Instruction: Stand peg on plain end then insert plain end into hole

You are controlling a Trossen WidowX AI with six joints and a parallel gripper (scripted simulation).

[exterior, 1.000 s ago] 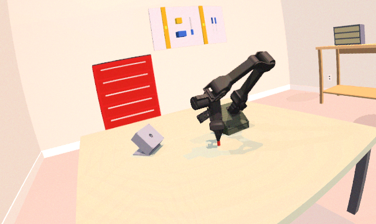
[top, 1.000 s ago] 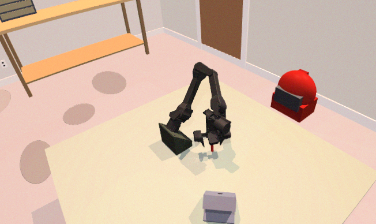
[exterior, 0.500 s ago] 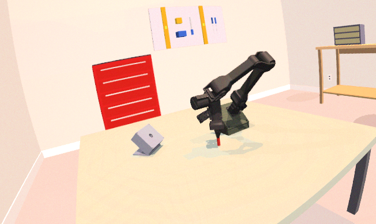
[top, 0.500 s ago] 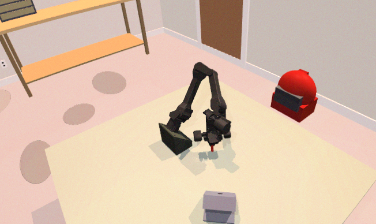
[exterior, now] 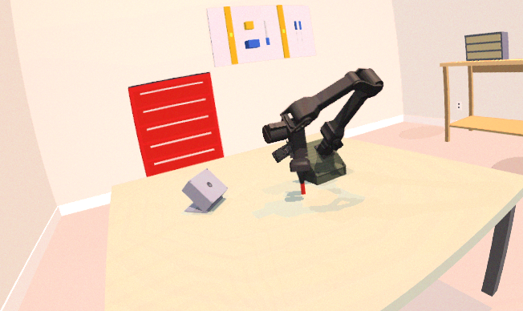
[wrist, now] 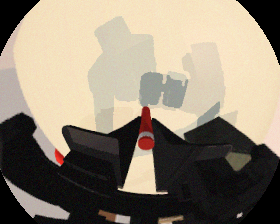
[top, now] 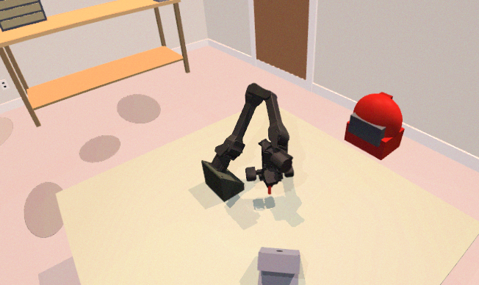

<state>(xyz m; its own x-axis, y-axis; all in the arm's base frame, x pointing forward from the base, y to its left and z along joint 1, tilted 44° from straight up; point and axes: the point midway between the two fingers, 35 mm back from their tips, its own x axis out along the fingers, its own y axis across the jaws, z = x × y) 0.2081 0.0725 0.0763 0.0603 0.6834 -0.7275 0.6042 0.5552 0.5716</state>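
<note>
Now: the grey sloped panel 260 mm ahead of my gripper tip and 220 mm to the right of it. Round my gripper tip: red peg (20 mm above).
</note>
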